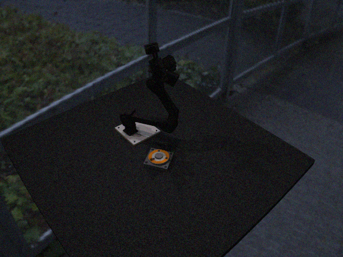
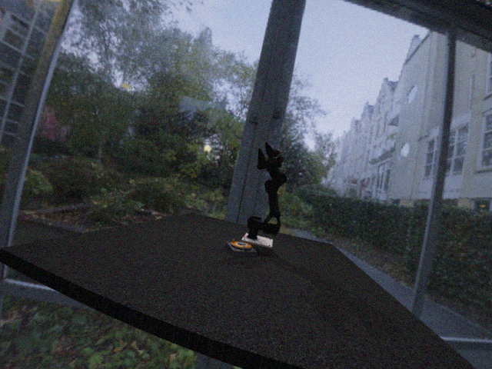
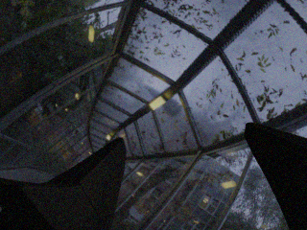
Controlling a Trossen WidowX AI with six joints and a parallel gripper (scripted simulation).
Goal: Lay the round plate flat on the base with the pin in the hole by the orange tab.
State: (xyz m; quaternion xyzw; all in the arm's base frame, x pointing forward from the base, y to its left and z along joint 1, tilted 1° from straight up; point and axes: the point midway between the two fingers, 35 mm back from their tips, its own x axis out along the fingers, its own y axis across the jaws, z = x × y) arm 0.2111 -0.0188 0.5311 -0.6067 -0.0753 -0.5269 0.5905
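Right now my gripper tip is 54 cm above the square grey base, 4 cm short of it and 1 cm to the left of it.
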